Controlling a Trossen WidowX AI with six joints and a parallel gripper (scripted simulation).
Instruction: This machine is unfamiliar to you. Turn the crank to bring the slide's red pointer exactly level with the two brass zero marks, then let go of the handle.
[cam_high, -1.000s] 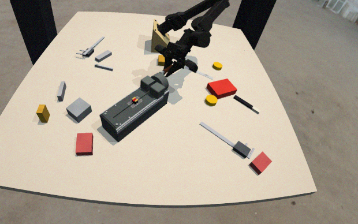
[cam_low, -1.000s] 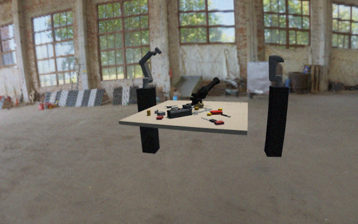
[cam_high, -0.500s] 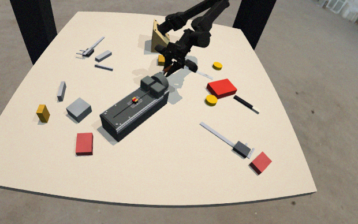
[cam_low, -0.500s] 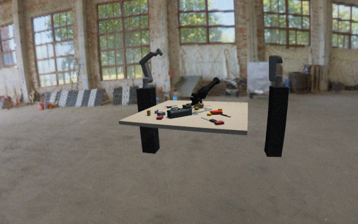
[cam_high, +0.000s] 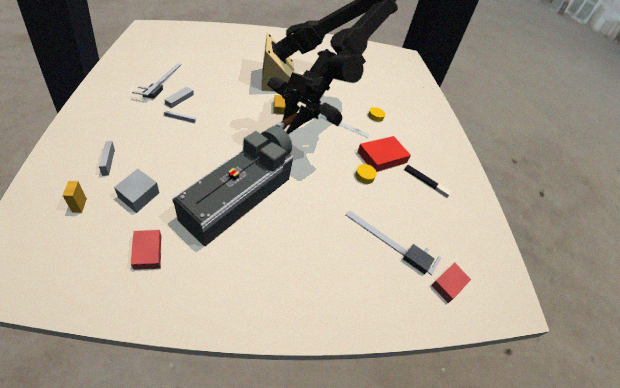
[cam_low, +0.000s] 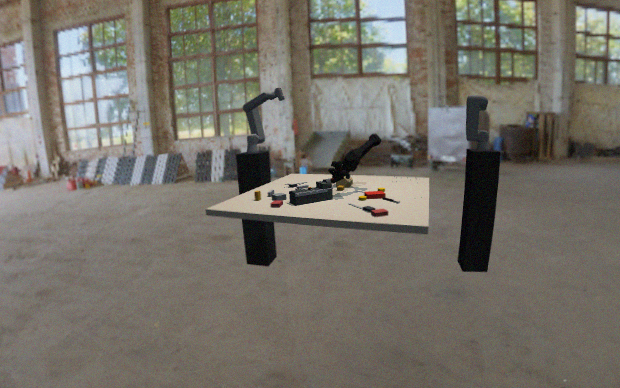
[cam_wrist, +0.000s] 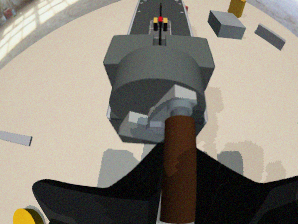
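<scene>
The crank is 10 mm above my gripper tip. Round my gripper tip: brown handle 10 mm behind, 10 mm to the left, 30 mm above; grey bar 140 mm behind, 200 mm to the left, 90 mm below; red pointer 120 mm ahead, 120 mm to the right, 10 mm below.
</scene>
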